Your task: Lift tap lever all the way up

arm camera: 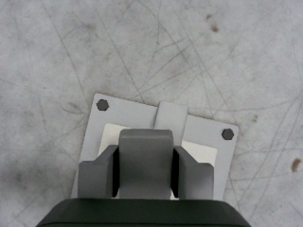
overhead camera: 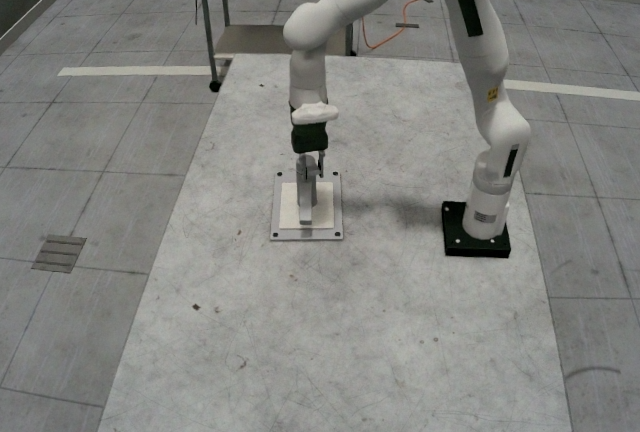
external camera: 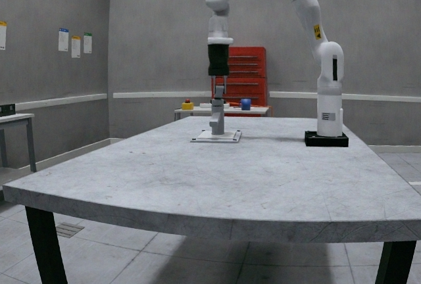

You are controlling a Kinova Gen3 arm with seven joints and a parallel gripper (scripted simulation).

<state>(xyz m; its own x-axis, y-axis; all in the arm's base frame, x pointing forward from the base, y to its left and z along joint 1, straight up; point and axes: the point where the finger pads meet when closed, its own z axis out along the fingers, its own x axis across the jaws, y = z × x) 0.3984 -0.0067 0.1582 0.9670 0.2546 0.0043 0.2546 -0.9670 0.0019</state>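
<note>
My gripper is now 3 cm to the left of the tap lever, 1 cm short of it and 1 cm above it. The rest, counted from my hand: tap 7 cm below, 5 cm to the right, 2 cm ahead.
</note>
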